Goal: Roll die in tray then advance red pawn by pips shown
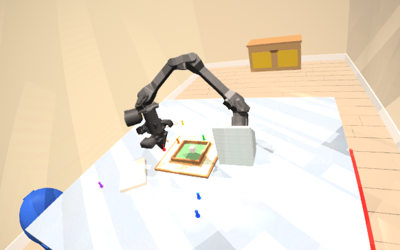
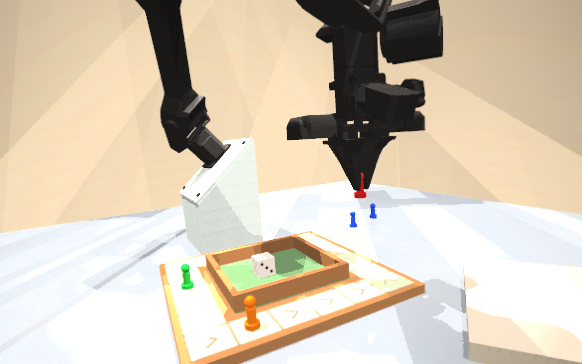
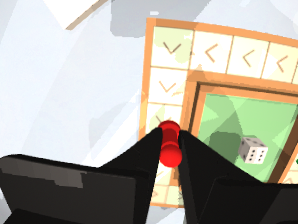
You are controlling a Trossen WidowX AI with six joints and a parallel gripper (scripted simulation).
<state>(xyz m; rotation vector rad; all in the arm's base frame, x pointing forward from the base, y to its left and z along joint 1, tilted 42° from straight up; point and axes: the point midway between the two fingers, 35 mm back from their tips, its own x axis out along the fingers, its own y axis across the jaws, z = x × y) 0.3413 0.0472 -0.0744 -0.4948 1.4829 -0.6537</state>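
Now: gripper tip 120 mm to the left of the white die, 100 mm above it and 80 mm past it. From my gripper tip the other things lie so: green pawn (220 mm to the right, 110 mm behind, 100 mm below); red pawn (right at my gripper tip); orange pawn (190 mm to the right, 100 mm below, 30 mm ahead).
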